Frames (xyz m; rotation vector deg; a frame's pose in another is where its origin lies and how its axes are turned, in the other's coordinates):
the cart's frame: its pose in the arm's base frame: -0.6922 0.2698 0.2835 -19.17 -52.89 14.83
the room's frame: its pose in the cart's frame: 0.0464 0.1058 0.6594 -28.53 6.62 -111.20
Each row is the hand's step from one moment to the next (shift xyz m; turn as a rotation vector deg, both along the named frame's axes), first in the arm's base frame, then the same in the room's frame.
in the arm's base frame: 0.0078 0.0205 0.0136 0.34 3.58 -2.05
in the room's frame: -0.0175 0.0118 0.0148 -3.87 -1.47 -0.15
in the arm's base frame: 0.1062 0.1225 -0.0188 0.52 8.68 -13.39
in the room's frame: -0.1529 0.0547 -0.0166 -11.50 -9.02 -6.43
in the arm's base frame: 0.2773 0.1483 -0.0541 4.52 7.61 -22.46
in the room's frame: -0.2471 0.1619 -0.1206 -14.39 -11.42 -15.66
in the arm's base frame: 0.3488 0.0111 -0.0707 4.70 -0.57 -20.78
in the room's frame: -0.1547 0.2246 -0.2290 -6.70 -9.18 -18.03
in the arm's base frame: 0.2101 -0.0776 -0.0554 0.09 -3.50 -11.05
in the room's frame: -0.0212 0.1382 -0.1836 0.17 -6.34 -9.71
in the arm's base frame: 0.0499 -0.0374 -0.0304 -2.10 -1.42 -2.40
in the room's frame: 0.0073 0.0246 -0.0645 1.39 -2.93 -1.29
